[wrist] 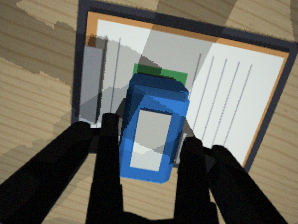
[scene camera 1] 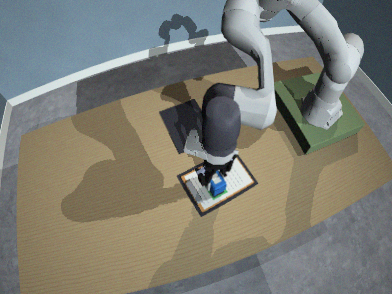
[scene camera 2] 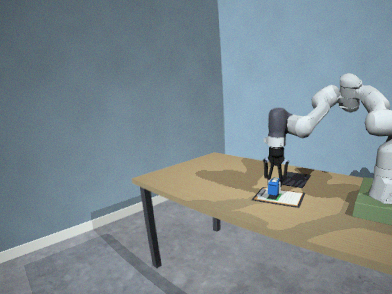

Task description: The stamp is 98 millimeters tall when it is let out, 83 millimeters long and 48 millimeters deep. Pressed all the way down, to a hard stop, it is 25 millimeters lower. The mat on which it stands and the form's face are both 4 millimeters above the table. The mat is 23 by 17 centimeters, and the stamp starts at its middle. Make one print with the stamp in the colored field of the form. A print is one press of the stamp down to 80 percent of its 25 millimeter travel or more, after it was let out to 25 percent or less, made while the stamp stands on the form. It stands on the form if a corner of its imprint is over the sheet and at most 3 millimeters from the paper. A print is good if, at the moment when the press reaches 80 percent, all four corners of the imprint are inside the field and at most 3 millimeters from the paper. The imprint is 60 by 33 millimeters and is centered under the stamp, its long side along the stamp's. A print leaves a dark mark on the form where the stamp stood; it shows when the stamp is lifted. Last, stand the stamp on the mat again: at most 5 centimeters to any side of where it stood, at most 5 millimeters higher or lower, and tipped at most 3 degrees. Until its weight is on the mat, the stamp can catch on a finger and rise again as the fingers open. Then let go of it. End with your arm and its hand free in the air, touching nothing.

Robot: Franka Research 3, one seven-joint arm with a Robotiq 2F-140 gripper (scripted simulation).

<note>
The pictures show: my gripper, a blue stamp, a form and a dark mat.
</note>
